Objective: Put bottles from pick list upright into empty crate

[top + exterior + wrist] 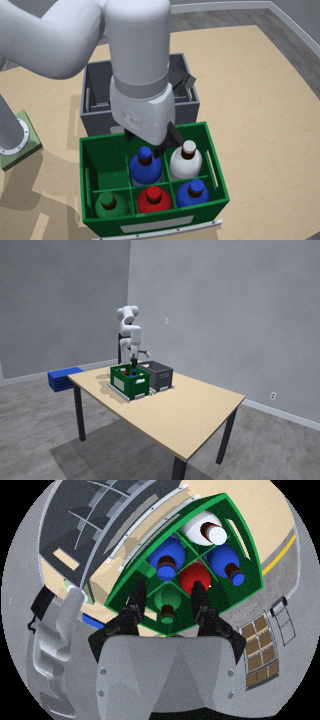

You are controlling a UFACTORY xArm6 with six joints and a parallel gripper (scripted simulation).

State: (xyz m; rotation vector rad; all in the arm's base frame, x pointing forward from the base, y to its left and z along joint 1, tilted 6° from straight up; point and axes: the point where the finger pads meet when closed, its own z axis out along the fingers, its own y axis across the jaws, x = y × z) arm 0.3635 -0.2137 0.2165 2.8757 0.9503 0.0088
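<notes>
My gripper is now 1 cm past the green crate, 4 cm to the left of it and 13 cm above it. From my hand the other things lie so: red-label bottle (1 cm behind, 9 cm to the right, 12 cm below); then white-label bottle (9 cm ahead, 1 cm to the right, 12 cm below); then green bottle (10 cm behind, 7 cm to the right, 12 cm below).
</notes>
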